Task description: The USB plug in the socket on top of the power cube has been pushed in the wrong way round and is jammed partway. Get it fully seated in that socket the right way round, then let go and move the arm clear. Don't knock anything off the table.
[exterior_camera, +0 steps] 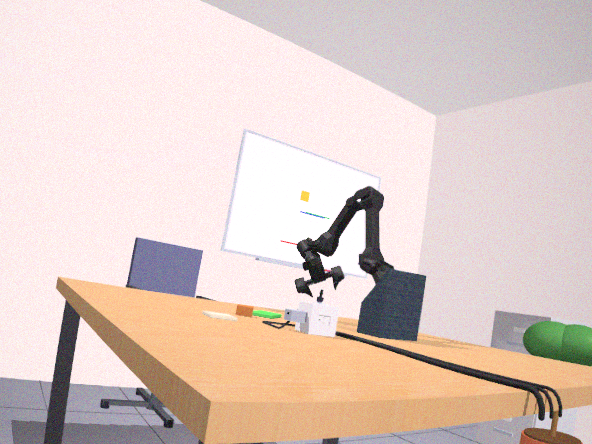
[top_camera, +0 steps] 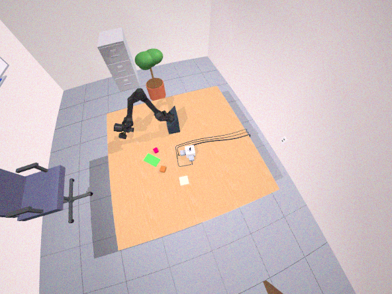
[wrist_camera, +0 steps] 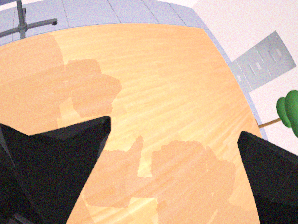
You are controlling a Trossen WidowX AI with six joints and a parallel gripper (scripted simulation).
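My gripper tip is now 330 mm short of the green block, 220 mm to the right of it and 90 mm above it. The rest, counted from my gripper tip: pink block (260 mm to the left, 250 mm ahead, 90 mm below); orange block (440 mm ahead, 300 mm to the left, 80 mm below); dark USB plug (550 mm to the left, 340 mm ahead, 10 mm below).
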